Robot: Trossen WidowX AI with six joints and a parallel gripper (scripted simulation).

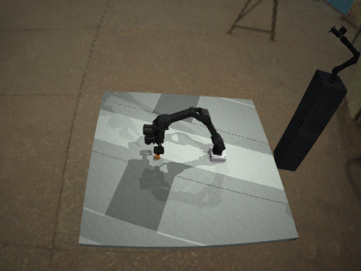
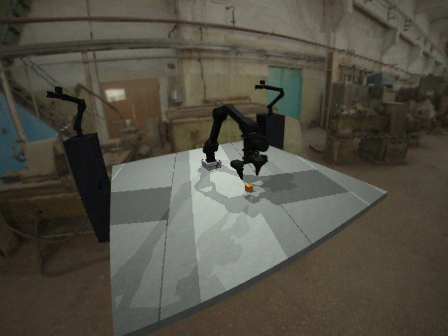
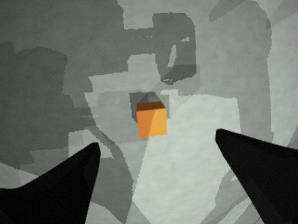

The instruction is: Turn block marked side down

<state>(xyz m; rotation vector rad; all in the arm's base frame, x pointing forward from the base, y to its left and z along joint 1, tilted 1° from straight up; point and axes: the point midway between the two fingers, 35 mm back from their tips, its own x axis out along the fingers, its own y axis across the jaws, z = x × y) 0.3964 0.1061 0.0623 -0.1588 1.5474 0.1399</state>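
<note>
The orange block is 6 cm below my gripper tip and 1 cm behind it.
</note>
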